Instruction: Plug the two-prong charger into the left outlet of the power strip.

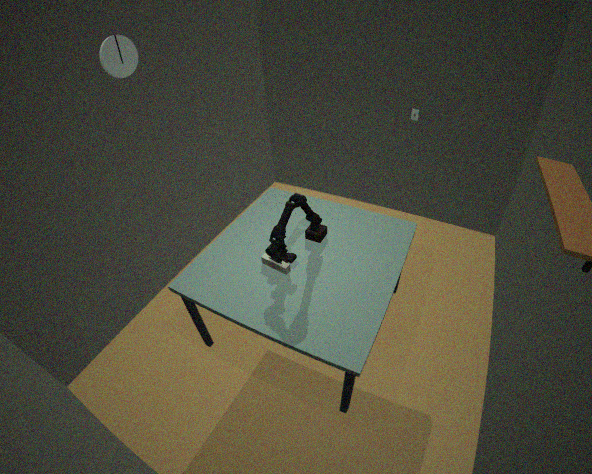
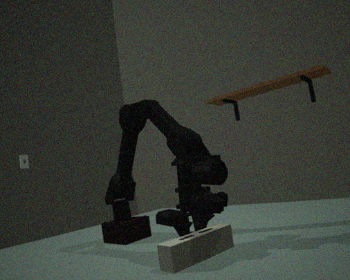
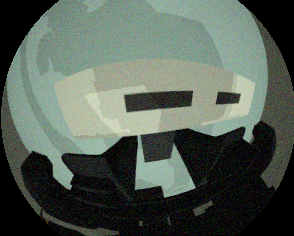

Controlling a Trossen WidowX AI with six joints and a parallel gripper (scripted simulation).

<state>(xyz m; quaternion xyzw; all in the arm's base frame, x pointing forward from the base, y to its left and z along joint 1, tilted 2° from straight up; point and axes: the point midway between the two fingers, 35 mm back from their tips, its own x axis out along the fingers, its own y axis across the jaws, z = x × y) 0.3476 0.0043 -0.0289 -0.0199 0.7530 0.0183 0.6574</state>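
The black two-prong charger is 20 mm ahead of my gripper tip and 10 mm above it.
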